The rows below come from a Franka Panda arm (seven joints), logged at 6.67 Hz.
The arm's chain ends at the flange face. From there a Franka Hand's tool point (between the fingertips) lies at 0.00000 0.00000 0.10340 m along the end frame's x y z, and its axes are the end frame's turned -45 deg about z.
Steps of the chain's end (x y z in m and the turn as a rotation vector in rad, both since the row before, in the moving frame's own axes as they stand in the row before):
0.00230 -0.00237 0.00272 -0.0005 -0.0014 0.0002
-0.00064 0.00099 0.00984 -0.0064 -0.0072 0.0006
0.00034 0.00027 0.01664 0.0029 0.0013 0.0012
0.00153 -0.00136 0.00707 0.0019 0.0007 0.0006
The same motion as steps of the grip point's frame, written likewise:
0.00316 -0.00012 0.00272 0.0006 -0.0013 0.0002
-0.00215 0.00019 0.00984 0.0006 -0.0096 0.0006
0.00036 0.00031 0.01664 0.0011 0.0030 0.0012
0.00223 0.00003 0.00707 0.0008 0.0018 0.0006

